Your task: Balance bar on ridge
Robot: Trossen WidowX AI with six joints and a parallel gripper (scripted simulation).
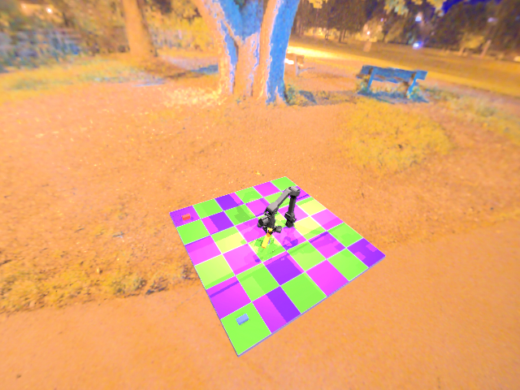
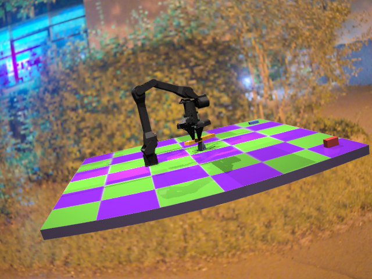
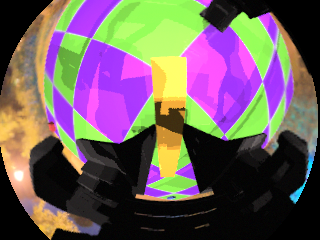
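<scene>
Right now my gripper tip is 2 cm short of the bar and 2 cm to the right of it. Also, from my gripper tip: blue block 49 cm ahead, 45 cm to the left, 5 cm below; then red block 49 cm ahead, 55 cm to the right, 4 cm below.
</scene>
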